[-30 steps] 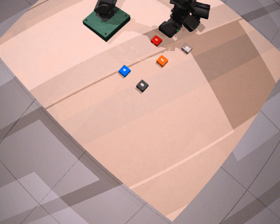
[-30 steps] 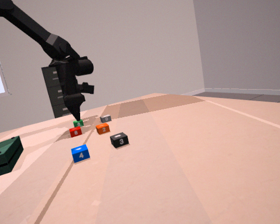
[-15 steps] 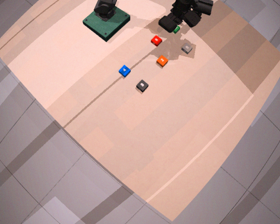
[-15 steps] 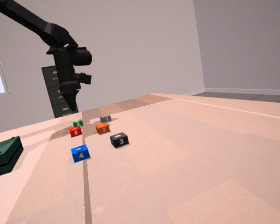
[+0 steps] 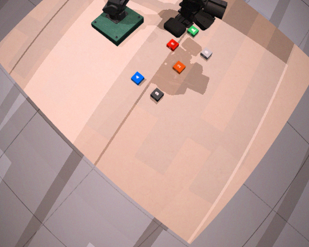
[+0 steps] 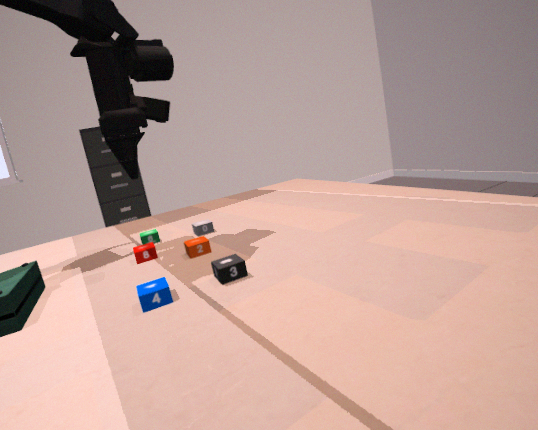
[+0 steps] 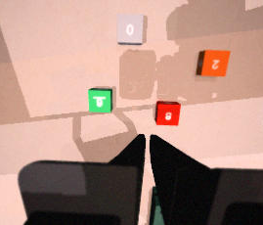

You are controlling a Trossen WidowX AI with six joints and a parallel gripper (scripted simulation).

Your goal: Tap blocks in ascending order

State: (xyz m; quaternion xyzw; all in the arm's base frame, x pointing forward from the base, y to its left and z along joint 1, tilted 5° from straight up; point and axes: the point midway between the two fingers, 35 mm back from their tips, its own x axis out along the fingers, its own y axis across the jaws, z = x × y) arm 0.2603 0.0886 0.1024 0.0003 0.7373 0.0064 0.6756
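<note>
The red block lies 10 mm behind my gripper tip, 40 mm to the right of it and 110 mm below it. Round my gripper tip: grey block (100 mm ahead, 20 mm to the left, 110 mm below); then orange block (60 mm ahead, 90 mm to the right, 110 mm below); then green block (60 mm to the left, 110 mm below).
</note>
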